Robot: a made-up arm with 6 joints.
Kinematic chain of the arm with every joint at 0, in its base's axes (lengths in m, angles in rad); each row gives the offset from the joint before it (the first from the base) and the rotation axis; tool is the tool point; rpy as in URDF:
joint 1: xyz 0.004 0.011 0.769 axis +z
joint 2: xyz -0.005 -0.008 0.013 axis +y
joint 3: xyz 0 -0.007 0.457 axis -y
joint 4: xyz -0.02 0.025 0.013 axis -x
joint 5: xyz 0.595 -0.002 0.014 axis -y
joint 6: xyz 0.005 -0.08 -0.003 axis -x
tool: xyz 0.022 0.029 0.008 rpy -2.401 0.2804 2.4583
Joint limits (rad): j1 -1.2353..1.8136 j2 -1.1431..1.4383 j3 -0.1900..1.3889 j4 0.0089..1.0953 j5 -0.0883..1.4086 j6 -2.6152..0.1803
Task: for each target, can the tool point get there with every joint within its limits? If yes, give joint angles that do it. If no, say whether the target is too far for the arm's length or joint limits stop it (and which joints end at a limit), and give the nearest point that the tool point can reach.
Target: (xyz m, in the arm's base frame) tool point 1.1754 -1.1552 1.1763
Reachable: no: too far | nearest point 0.7396 -0.7213 1.0301 | short by 0.632 m
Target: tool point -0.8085 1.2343 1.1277
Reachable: no: too far | nearest point -0.5402 0.8303 1.2142 | short by 0.493 m
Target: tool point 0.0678 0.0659 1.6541
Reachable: yes | joints 1.1881 -0.5491 0.2620 0.5322 0.9520 -1.4601
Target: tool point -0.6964 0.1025 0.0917
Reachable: no: joint limits stop it (at a limit: joint 1, joint 2, joint 3, joint 4, joint 6) | nearest point -0.1346 0.4830 0.2543 | short by 0.698 m
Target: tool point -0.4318 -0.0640 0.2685
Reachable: no: joint limits stop it (at a limit: joint 1, joint 2, joint 3, joint 4, joint 5, joint 6) | nearest point 0.0547 -0.4411 0.2393 | short by 0.616 m
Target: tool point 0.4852 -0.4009 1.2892
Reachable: yes | joints -0.6167 0.1080 0.0693 0.1610 0.5529 -1.1302
